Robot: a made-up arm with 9 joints. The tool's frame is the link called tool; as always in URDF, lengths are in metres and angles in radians. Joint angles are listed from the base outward. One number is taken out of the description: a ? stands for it. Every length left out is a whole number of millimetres.
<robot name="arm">
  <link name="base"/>
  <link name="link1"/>
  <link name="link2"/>
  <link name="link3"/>
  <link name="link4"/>
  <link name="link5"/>
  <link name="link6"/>
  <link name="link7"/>
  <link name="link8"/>
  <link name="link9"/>
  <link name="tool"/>
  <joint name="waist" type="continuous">
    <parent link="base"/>
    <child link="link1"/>
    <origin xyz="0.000 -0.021 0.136" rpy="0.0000 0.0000 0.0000"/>
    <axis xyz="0 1 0"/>
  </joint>
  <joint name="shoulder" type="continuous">
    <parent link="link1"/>
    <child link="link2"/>
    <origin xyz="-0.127 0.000 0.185" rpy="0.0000 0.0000 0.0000"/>
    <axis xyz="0 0 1"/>
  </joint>
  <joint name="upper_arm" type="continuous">
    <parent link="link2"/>
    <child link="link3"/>
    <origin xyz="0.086 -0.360 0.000" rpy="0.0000 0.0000 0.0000"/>
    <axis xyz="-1 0 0"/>
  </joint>
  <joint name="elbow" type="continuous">
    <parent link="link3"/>
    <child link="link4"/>
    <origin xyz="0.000 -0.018 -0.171" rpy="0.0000 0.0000 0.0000"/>
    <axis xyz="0 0 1"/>
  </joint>
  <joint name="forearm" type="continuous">
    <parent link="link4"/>
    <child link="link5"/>
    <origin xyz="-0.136 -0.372 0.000" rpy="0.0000 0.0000 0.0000"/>
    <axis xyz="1 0 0"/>
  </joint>
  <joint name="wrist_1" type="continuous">
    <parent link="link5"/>
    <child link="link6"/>
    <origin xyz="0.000 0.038 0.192" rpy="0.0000 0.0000 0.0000"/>
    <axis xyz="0 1 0"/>
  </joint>
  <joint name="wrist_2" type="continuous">
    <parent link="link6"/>
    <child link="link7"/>
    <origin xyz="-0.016 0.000 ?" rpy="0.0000 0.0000 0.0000"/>
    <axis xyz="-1 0 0"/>
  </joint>
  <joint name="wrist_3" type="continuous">
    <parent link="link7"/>
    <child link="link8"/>
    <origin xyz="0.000 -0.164 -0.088" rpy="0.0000 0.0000 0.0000"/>
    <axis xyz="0 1 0"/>
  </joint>
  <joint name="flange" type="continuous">
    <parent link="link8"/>
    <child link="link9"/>
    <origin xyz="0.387 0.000 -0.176" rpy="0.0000 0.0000 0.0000"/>
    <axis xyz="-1 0 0"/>
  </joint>
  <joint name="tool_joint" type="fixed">
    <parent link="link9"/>
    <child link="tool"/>
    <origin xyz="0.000 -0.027 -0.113" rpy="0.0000 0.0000 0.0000"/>
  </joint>
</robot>
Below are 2 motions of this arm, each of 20 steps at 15 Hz.
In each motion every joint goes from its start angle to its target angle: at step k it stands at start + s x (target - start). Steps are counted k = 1, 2, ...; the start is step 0. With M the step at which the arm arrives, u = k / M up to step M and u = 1 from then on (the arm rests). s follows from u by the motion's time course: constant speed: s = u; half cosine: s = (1 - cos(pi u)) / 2; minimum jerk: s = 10 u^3 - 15 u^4 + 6 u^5.
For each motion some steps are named. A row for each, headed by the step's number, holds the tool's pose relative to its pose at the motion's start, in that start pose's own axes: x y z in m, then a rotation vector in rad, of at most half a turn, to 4 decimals.
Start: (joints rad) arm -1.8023 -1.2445 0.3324 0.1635 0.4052 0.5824 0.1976 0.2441 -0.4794
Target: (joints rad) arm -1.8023 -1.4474 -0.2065 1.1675 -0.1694 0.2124 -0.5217 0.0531 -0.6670
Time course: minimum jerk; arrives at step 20
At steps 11, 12, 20:
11: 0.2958 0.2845 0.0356 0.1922 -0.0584 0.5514
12: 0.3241 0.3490 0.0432 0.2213 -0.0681 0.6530
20: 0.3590 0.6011 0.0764 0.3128 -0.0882 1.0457

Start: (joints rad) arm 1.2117 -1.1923 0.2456 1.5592 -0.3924 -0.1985 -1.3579 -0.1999 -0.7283
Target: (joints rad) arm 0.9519 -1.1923 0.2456 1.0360 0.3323 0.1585 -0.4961 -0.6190 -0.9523
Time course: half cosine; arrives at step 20
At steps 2, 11, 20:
2: 0.0024 0.0019 0.0132 -0.0054 -0.0255 0.0096
11: -0.0573 0.0522 0.2754 -0.0947 -0.5166 0.2244
20: -0.1879 0.0721 0.3904 -0.1178 -0.7697 0.3981

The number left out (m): -0.058
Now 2 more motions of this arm.
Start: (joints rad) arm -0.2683 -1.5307 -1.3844 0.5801 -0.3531 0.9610 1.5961 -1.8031 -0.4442
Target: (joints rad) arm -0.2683 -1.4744 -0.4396 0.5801 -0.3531 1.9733 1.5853 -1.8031 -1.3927
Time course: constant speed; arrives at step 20
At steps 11, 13, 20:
11: -0.1015 0.2077 0.0380 1.3912 0.3131 -0.1972
13: -0.1139 0.2321 0.0711 1.6310 0.3698 -0.2827
20: -0.1260 0.2597 0.2023 2.4004 0.5318 -0.7466

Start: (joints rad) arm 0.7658 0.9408 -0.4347 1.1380 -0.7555 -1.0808 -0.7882 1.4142 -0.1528
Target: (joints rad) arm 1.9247 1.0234 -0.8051 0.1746 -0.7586 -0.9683 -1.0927 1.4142 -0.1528
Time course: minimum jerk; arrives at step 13
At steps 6, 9, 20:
6: 0.1808 0.2116 -0.0630 0.6141 -0.4836 -0.1295
9: 0.3592 0.4158 0.1304 1.2519 -0.9453 -0.0714
20: 0.3860 0.4671 0.2809 1.5346 -1.1491 0.0143

